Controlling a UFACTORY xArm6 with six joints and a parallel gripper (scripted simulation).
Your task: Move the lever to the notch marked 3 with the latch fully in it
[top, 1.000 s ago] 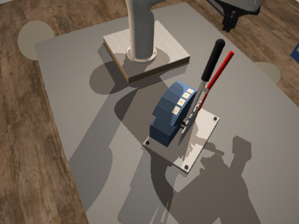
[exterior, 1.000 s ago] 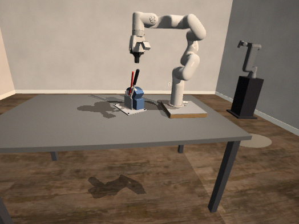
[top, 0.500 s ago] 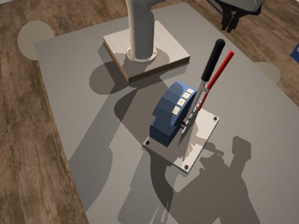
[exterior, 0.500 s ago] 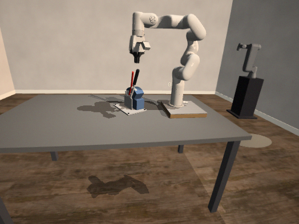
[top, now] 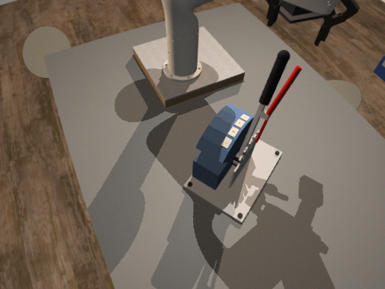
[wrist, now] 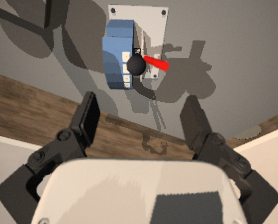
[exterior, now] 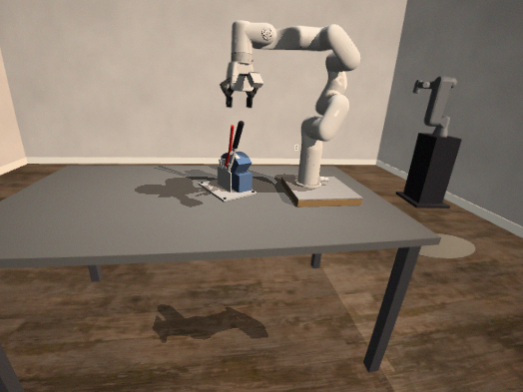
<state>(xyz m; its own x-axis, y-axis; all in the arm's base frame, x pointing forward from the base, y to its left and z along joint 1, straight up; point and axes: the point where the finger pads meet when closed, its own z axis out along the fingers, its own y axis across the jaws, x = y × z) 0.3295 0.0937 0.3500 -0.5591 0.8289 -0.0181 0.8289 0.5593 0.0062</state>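
The red bar is 20 cm below my hand, 4 cm ahead of it and 3 cm to the right of it.
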